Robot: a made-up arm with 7 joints.
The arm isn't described. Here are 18 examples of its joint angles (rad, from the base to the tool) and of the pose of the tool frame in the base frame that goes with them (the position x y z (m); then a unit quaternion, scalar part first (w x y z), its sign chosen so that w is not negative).
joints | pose
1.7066 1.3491 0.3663 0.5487 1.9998 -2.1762 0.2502 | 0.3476 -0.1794 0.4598 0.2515 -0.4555 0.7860 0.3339
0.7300 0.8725 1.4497 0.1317 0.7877 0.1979 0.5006 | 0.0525 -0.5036 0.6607 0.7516 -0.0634 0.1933 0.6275
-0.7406 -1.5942 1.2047 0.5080 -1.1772 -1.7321 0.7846 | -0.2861 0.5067 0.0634 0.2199 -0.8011 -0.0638 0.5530
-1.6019 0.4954 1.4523 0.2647 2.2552 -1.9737 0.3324 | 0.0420 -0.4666 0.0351 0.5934 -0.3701 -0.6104 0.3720
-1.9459 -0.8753 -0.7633 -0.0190 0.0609 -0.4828 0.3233 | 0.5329 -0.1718 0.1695 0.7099 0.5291 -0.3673 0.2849
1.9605 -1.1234 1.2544 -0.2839 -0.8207 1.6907 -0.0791 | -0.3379 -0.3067 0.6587 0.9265 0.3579 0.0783 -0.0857
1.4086 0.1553 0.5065 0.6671 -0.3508 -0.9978 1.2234 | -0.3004 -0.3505 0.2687 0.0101 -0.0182 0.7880 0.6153
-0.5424 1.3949 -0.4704 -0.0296 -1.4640 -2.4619 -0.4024 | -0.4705 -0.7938 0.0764 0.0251 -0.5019 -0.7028 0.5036
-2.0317 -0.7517 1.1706 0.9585 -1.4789 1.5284 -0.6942 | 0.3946 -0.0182 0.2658 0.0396 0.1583 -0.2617 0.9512
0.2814 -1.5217 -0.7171 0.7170 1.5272 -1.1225 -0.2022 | -0.4842 -0.0574 0.0906 0.3903 0.6945 0.0050 -0.6045
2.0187 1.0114 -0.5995 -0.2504 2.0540 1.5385 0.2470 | 0.4954 -0.6104 0.7225 0.4947 0.3939 -0.5029 0.5893
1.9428 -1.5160 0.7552 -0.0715 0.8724 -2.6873 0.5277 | -0.3042 0.0789 0.1787 0.1683 0.3845 0.8333 0.3597
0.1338 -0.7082 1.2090 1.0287 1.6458 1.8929 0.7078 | -0.6285 0.0957 -0.0413 0.1860 0.4331 -0.2547 -0.8444
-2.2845 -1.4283 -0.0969 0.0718 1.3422 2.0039 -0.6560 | 0.1573 0.5358 0.5360 0.7227 -0.2867 0.2079 0.5935
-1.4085 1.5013 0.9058 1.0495 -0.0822 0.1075 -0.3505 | -0.1859 -0.4016 0.1088 0.9416 0.0972 -0.2919 0.1368
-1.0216 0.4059 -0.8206 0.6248 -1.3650 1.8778 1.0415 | -0.0452 -0.3578 -0.1433 0.6952 0.0875 -0.3413 -0.6265
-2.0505 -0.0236 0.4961 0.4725 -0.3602 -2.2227 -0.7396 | 0.6090 0.0683 0.4615 0.9430 0.0612 0.2254 0.2371
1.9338 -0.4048 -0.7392 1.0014 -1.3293 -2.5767 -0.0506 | -0.4449 0.0869 0.4261 0.6071 -0.6498 -0.4405 -0.1231
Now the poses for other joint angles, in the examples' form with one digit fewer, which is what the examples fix.
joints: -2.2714 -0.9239 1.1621 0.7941 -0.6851 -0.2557 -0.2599
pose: 0.079 0.129 0.327 0.303 -0.342 -0.468 0.756
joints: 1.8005 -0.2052 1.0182 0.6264 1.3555 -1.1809 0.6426
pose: -0.057 -0.420 0.591 0.605 0.174 0.752 0.194
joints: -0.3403 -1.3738 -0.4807 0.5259 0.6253 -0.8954 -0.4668
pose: -0.051 -0.100 -0.243 0.328 0.943 0.046 -0.029
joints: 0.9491 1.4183 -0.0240 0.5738 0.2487 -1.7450 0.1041
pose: 0.217 -0.505 0.399 0.252 -0.480 0.819 -0.186
